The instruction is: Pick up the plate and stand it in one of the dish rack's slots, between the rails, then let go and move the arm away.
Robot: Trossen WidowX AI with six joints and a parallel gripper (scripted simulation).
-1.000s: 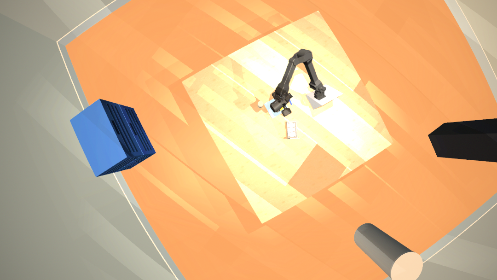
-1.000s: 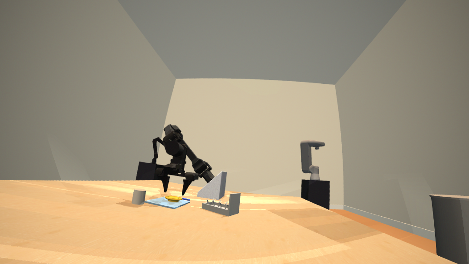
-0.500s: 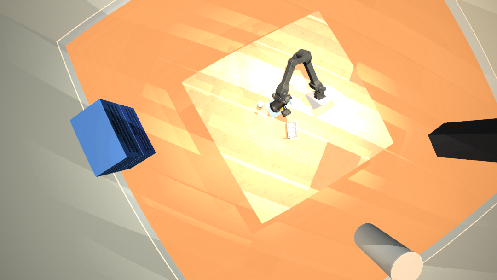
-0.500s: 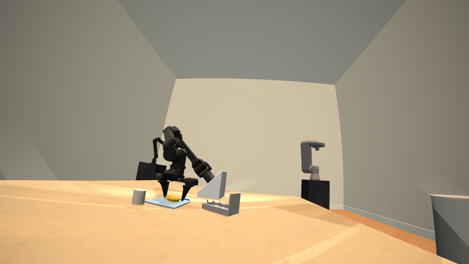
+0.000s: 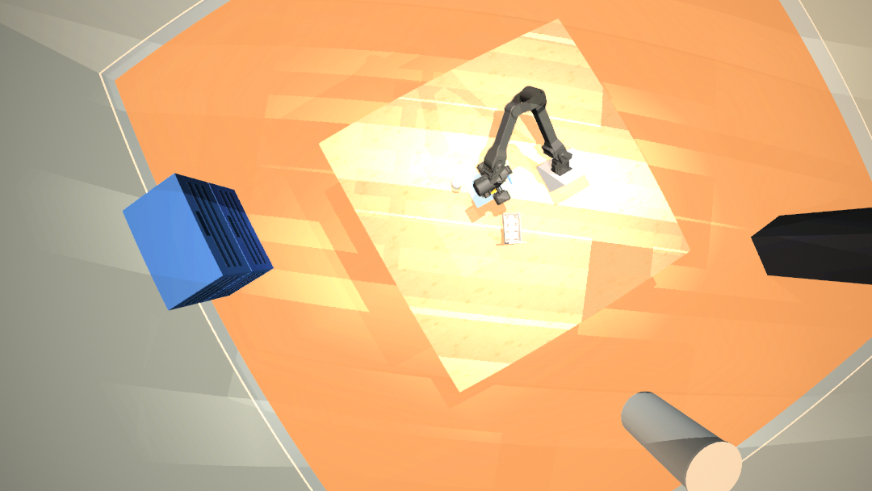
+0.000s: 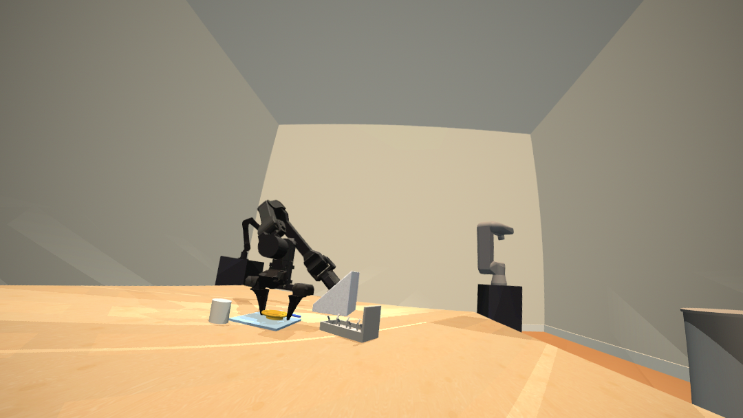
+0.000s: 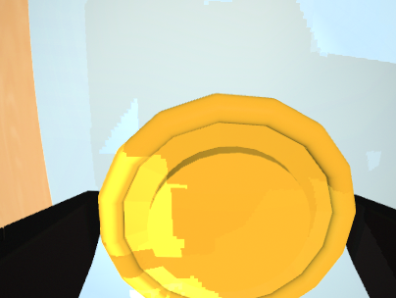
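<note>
My gripper tip is now 20 mm short of the light blue mat and 10 mm to the left of it. Also, from my gripper tip: grey dish rack (210 mm to the left, 20 mm above, 10 mm ahead); yellow plate (10 mm above).
</note>
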